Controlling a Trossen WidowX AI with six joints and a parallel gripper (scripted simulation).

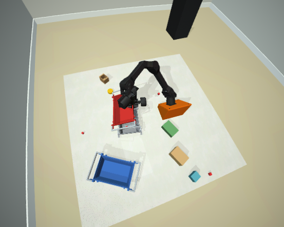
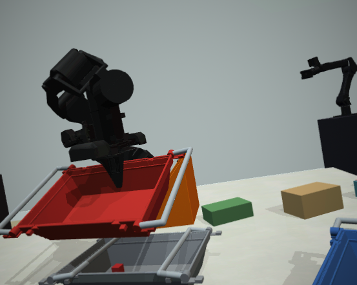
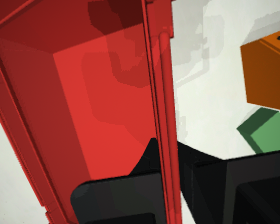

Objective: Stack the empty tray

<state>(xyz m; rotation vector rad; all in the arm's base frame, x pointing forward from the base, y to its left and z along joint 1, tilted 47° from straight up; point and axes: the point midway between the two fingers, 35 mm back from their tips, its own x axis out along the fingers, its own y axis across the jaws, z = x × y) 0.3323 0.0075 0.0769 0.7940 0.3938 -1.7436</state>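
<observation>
Now: gripper tip 7 cm short of the red tray and 2 cm to the left of it. Round my gripper tip: green block: 25 cm behind, 22 cm to the left, 15 cm below; brown box: 46 cm to the right, 16 cm below, 12 cm ahead; yellow disc: 31 cm to the right, 16 cm below, 10 cm ahead.
</observation>
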